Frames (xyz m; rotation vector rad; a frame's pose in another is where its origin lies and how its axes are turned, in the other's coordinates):
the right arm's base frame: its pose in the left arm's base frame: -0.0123 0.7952 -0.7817 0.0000 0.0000 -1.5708
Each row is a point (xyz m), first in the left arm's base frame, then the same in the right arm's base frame.
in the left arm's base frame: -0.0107 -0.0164 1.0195
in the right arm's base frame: 0.8116 0.0016 1.8012
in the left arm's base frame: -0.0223 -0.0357 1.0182
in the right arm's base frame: 0.8309 -0.0100 1.7999
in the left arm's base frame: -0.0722 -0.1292 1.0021
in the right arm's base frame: 0.9244 -0.0599 1.7838
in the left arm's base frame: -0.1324 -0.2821 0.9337
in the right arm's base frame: 1.0773 -0.1201 1.7154
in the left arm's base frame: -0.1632 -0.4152 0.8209
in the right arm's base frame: 1.2104 -0.1509 1.6026
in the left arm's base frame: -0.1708 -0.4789 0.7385
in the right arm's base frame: 1.2741 -0.1585 1.5202
